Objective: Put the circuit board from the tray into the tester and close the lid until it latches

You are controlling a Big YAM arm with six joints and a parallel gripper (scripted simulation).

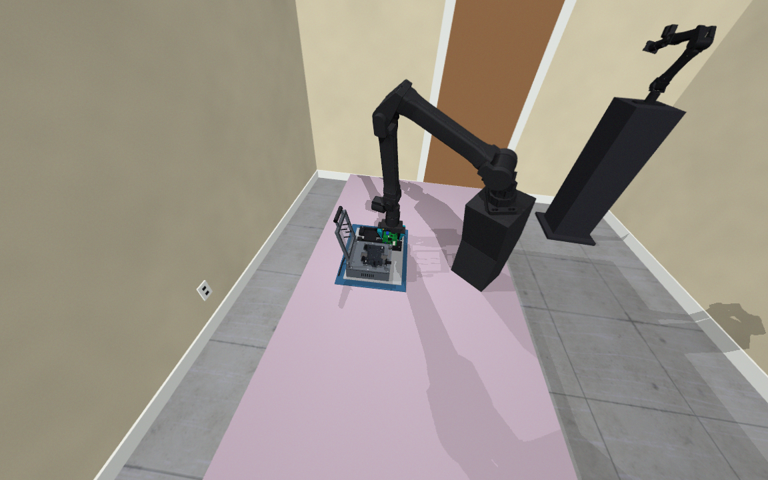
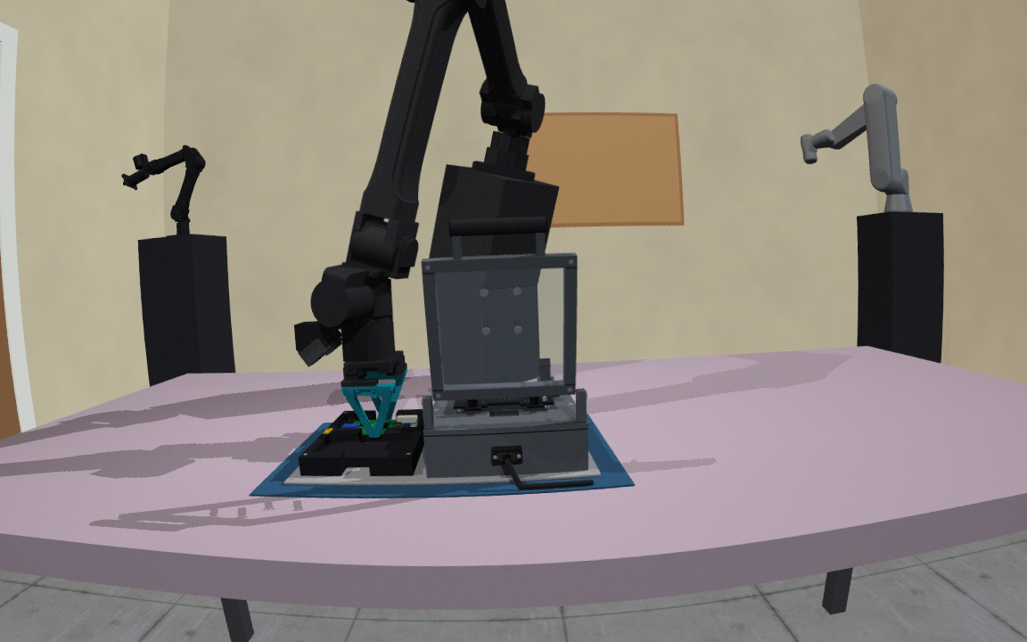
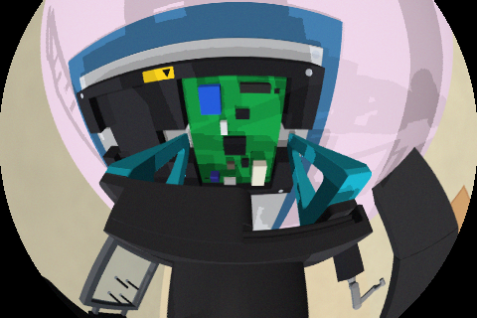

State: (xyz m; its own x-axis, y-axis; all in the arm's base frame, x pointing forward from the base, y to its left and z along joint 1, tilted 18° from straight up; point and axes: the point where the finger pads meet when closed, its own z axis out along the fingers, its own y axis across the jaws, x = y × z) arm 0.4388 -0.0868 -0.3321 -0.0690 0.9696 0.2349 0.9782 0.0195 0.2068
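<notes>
The green circuit board lies right at my hand. The rest, counted from my hand: pin plate: 180 mm to the left, 60 mm ahead, 50 mm above; lid: 180 mm to the left, 170 mm ahead, 160 mm above.
</notes>
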